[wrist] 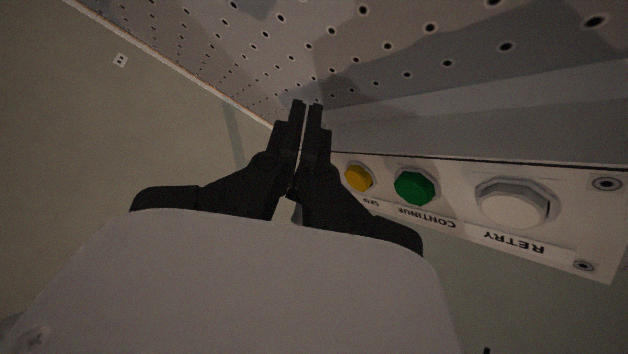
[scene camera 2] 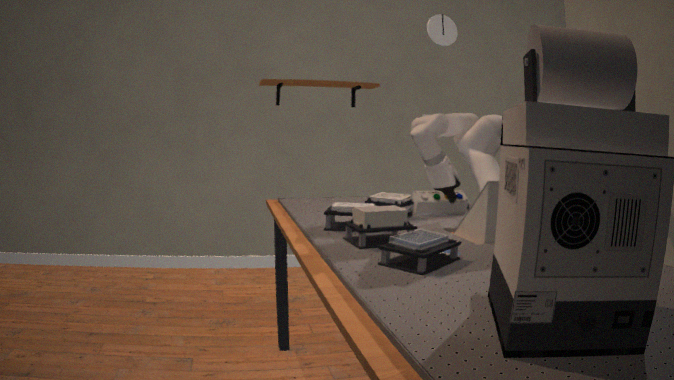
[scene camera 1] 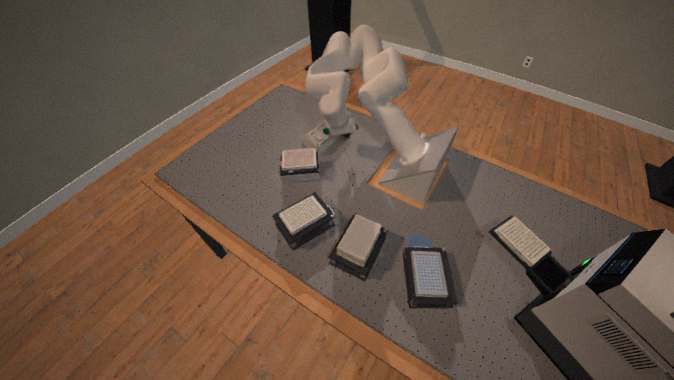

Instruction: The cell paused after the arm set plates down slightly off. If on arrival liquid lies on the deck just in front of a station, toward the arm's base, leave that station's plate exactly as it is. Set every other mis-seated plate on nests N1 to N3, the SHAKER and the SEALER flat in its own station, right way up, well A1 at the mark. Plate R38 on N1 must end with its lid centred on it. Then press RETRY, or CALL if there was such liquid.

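Places are measured from the arm's base along level axes (x ahead, y left, z up), in metres.
Where they show: gripper, fingertip midpoint: (wrist: 304,123) (scene camera 2: 453,200) (scene camera 1: 347,134); arm's base, origin of the base link: (scene camera 1: 415,154).
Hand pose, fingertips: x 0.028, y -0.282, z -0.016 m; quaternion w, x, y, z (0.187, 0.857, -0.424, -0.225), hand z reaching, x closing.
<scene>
Things, the pixels of their centre, and the offset from my fingertips. "spot": a spot on its surface instead.
- control panel, body centre: (wrist: 405,167) (scene camera 2: 439,202) (scene camera 1: 325,130) dy -0.104, dx +0.006, dz -0.019 m
- white RETRY button, body centre: (wrist: 511,203) dy -0.083, dx +0.082, dz +0.003 m
- green CONTINUE button, body centre: (wrist: 415,186) dy -0.082, dx +0.032, dz +0.003 m
- yellow SKIP button, body centre: (wrist: 359,176) dy -0.081, dx -0.018, dz +0.003 m
- blue button, body centre: (scene camera 2: 459,196) dy -0.080, dx -0.068, dz +0.003 m
- Blue liquid, surface spot: (scene camera 1: 420,241) spot: dy +0.439, dx +0.248, dz -0.060 m
- blue plate, body centre: (scene camera 2: 420,239) (scene camera 1: 428,272) dy +0.499, dx +0.357, dz -0.008 m
- tall pale plate, body centre: (scene camera 2: 380,216) (scene camera 1: 359,239) dy +0.288, dx +0.382, dz +0.009 m
- white plate, body centre: (scene camera 2: 353,205) (scene camera 1: 302,213) dy +0.092, dx +0.401, dz +0.006 m
- reddish plate, body centre: (scene camera 2: 390,197) (scene camera 1: 299,159) dy -0.070, dx +0.221, dz +0.006 m
- cream plate, body centre: (scene camera 1: 521,240) dy +0.681, dx +0.166, dz +0.063 m
- large grey machine, body centre: (scene camera 2: 574,180) (scene camera 1: 647,312) dy +0.915, dx +0.283, dz +0.167 m
My gripper (wrist: 304,123) is shut and empty, its fingertips at the blue-button end of the control panel (scene camera 1: 312,139) (scene camera 2: 425,206). The wrist view shows a white RETRY button (wrist: 515,206), a green CONTINUE button (wrist: 415,188) and a yellow SKIP button (wrist: 359,177). The blue button (scene camera 2: 459,196) is hidden there by the fingers. Blue liquid (scene camera 1: 420,241) lies on the deck at the base side of the station holding a blue plate (scene camera 1: 429,273) (scene camera 2: 420,239). A tall pale plate (scene camera 1: 360,240) (scene camera 2: 380,217), a white plate (scene camera 1: 303,214) (scene camera 2: 350,205) and a reddish plate (scene camera 1: 299,158) (scene camera 2: 390,197) sit on other stations. Station labels are unreadable.
A cream plate (scene camera 1: 522,240) lies on the carrier of the large grey machine (scene camera 1: 570,325) (scene camera 2: 595,225) at the right. The arm's base bracket (scene camera 1: 425,175) stands at the deck's rear edge. A wall outlet (wrist: 120,60) shows beyond the deck.
</scene>
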